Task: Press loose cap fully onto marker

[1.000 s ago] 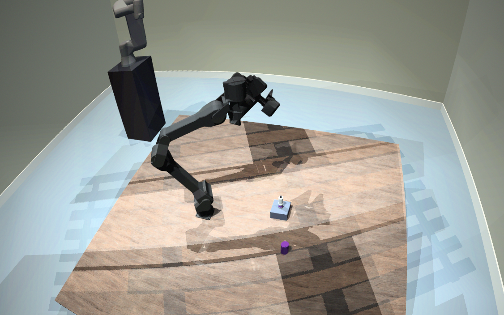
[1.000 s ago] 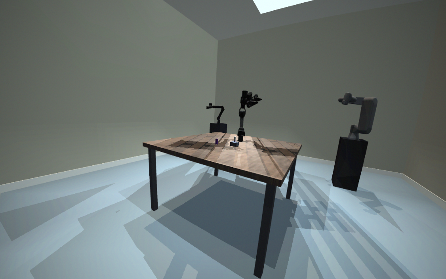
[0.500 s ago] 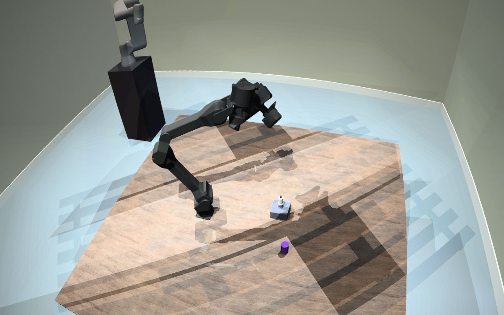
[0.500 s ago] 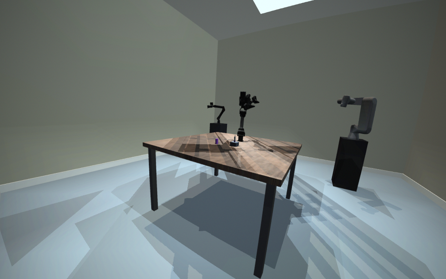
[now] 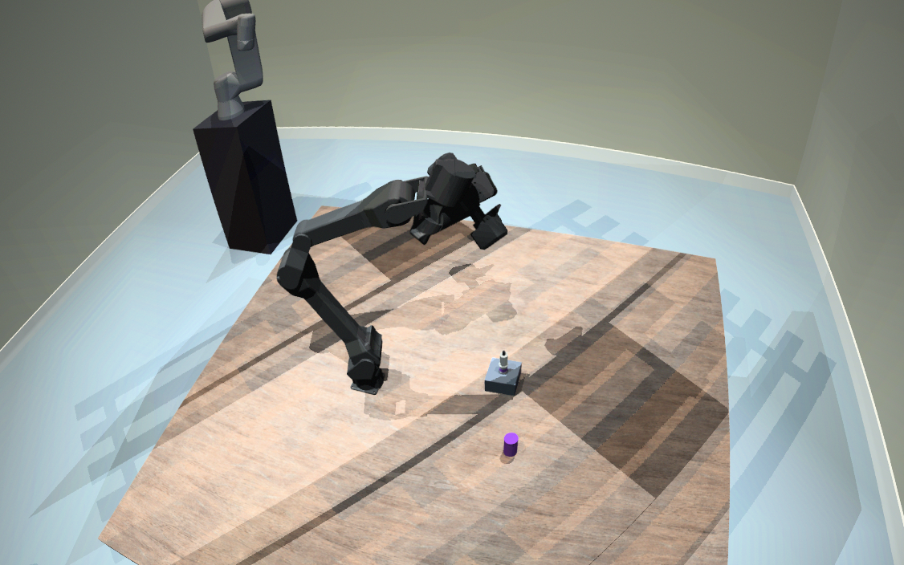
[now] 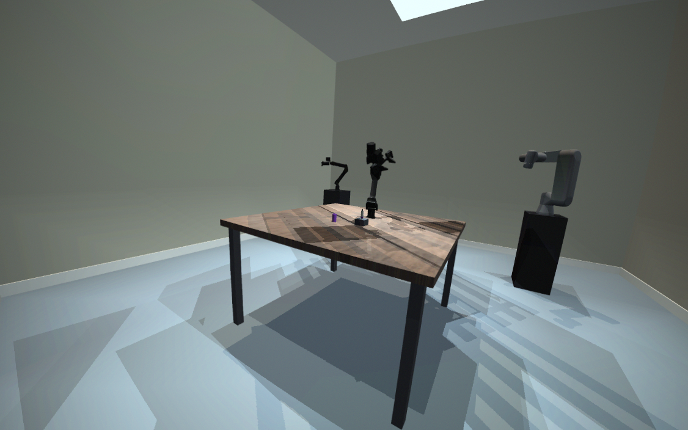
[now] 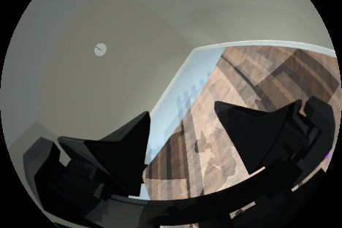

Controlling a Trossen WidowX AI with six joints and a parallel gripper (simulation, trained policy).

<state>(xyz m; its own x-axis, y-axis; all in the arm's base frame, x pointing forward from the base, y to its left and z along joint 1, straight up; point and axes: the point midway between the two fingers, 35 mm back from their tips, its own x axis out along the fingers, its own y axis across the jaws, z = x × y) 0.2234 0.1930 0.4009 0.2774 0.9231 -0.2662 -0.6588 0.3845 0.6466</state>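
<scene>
My gripper tip is now 360 mm above the purple cap, 330 mm to the left of it and 120 mm short of it. From my gripper tip the other things lie so: grey holder block 370 mm below, 150 mm to the right, 60 mm ahead.
</scene>
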